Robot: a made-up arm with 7 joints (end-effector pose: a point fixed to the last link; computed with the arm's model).
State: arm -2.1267 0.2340 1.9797 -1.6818 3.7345 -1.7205 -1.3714
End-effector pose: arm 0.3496 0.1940 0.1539 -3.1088 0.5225 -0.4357
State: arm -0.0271 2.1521 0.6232 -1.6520 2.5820 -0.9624 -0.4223
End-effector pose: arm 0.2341 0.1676 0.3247 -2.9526 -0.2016 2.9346
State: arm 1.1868 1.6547 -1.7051 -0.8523 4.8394 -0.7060 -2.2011
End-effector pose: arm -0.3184 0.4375 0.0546 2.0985 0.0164 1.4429
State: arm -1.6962 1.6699 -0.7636 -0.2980 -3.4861 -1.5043 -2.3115
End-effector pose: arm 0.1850 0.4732 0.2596 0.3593 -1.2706 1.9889
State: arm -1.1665 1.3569 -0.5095 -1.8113 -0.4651 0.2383 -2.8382
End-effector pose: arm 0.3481 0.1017 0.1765 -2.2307 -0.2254 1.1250
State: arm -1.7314 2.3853 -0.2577 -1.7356 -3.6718 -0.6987 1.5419
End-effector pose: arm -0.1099 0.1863 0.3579 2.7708 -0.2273 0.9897
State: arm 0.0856 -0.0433 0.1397 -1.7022 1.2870 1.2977 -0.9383
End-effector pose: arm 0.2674 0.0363 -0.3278 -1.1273 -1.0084 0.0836
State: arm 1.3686 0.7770 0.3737 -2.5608 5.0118 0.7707 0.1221
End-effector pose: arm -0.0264 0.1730 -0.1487 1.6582 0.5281 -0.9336
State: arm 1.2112 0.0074 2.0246 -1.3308 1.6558 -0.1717 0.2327
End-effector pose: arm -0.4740 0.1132 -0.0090 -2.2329 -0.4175 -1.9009
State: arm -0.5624 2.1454 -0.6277 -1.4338 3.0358 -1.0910 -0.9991
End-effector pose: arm 0.2406 0.3585 0.1895 -2.7185 -0.9124 -2.3677
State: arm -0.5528 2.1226 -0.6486 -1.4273 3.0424 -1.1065 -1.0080
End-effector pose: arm 0.2448 0.3644 0.1750 -2.7193 -0.9464 -2.3419
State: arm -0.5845 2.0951 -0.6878 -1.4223 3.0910 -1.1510 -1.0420
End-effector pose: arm 0.2480 0.3687 0.1634 -2.6422 -0.9890 -2.3536
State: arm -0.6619 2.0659 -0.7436 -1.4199 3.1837 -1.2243 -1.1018
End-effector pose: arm 0.2512 0.3696 0.1574 -2.4703 -1.0426 -2.4255
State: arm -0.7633 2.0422 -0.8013 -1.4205 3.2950 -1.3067 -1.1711
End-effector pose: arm 0.2541 0.3670 0.1585 -2.2309 -1.0950 -2.5644
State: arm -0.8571 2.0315 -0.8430 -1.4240 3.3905 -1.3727 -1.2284
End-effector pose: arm 0.2547 0.3624 0.1663 -1.9935 -1.1221 -2.7327
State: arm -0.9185 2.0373 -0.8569 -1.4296 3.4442 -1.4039 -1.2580
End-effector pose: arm 0.2512 0.3579 0.1784 -1.8548 -1.1120 -2.8452
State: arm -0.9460 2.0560 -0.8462 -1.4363 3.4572 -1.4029 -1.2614
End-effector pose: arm 0.2441 0.3542 0.1922 -1.8328 -1.0767 -2.8732
